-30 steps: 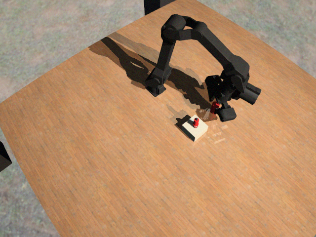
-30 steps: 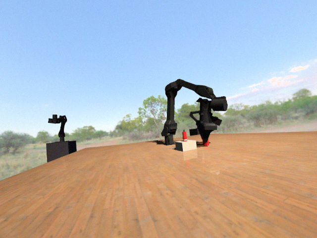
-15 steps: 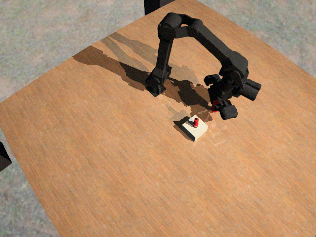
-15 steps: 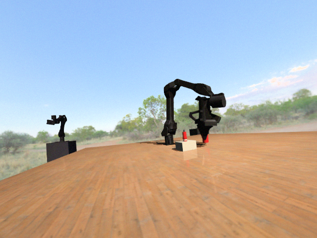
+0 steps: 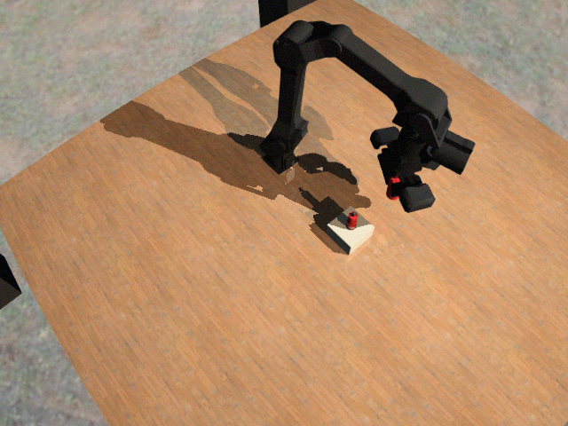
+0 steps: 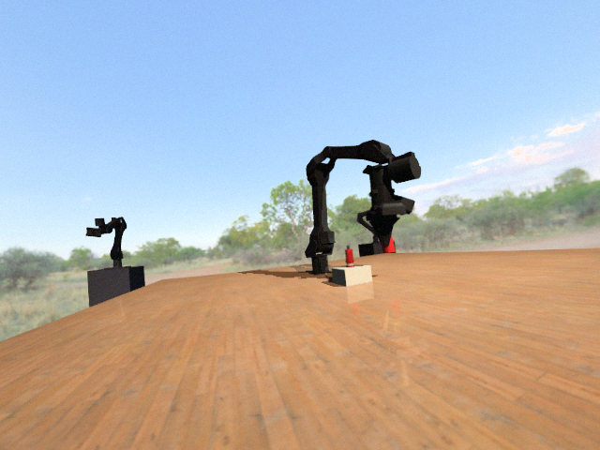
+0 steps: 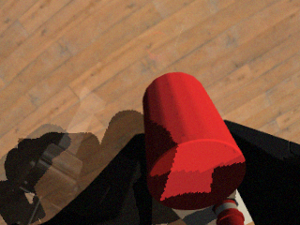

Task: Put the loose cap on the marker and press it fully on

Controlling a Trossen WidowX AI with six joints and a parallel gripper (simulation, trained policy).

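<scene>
The pale holder block lies 10 mm behind my gripper tip, 110 mm to the right of it and 60 mm below it. From my gripper tip the other things lie so: red cap: 10 mm to the left, 10 mm above.
</scene>
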